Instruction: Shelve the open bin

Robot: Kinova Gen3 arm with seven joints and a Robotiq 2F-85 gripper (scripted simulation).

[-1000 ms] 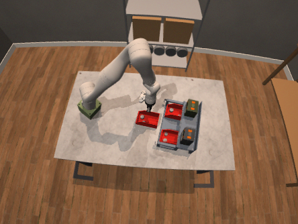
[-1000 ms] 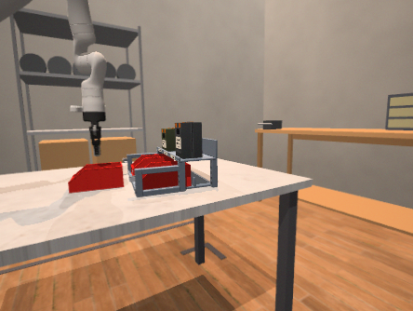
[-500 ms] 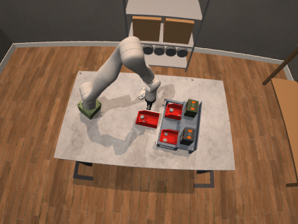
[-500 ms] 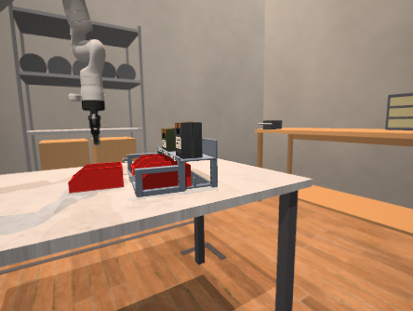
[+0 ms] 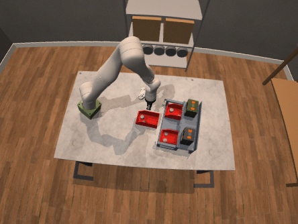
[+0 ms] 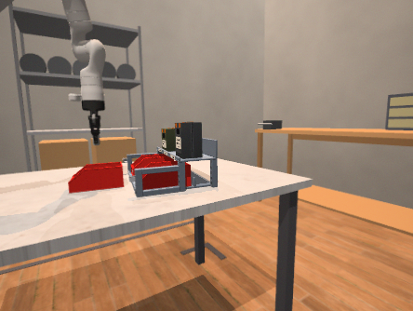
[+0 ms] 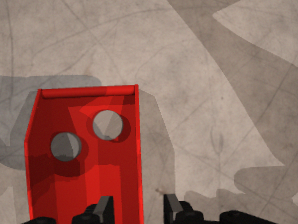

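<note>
The grey round part is 15 cm below my hand, 8 cm to the right of it and 3 cm behind it. Round my hand: black tool case 29 cm ahead, 18 cm to the right; grey shelf 23 cm ahead, 10 cm below, 6 cm to the right.
</note>
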